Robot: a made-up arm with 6 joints.
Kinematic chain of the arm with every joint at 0, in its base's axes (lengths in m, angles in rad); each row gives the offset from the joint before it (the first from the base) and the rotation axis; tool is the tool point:
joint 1: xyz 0 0 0.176 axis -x
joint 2: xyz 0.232 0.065 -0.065 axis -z
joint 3: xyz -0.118 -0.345 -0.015 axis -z
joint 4: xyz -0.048 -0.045 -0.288 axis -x
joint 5: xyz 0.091 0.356 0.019 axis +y
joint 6: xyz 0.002 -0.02 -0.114 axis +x
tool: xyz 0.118 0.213 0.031
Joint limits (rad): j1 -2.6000..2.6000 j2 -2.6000..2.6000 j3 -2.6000..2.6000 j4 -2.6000..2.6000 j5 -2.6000..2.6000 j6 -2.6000..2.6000
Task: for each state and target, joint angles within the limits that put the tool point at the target. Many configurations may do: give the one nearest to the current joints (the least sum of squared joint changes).
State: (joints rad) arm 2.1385 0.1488 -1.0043 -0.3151 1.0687 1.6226
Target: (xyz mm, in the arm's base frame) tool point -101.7 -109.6 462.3
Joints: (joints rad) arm 2.4792 -0.1143 -1.3952 -0.3779 1.1241 1.5089
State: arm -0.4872 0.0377 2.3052 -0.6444 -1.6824 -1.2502
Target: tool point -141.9 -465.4 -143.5
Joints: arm -0.6816 0.1757 2.3795 -0.7189 -1.7188 -1.3287
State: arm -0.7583 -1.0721 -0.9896 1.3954 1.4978 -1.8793
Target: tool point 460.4 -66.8 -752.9
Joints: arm -0.5559 -0.7470 -0.8802 1.3545 1.5675 -1.5447
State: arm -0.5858 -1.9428 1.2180 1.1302 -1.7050 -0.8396
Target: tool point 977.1 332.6 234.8
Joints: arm -0.9628 -1.4597 1.7963 0.1985 -1.8846 -1.1158
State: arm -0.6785 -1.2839 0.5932 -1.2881 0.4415 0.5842
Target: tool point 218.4 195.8 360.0
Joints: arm -1.0175 -1.8643 0.4960 -0.7210 0.4914 0.1791
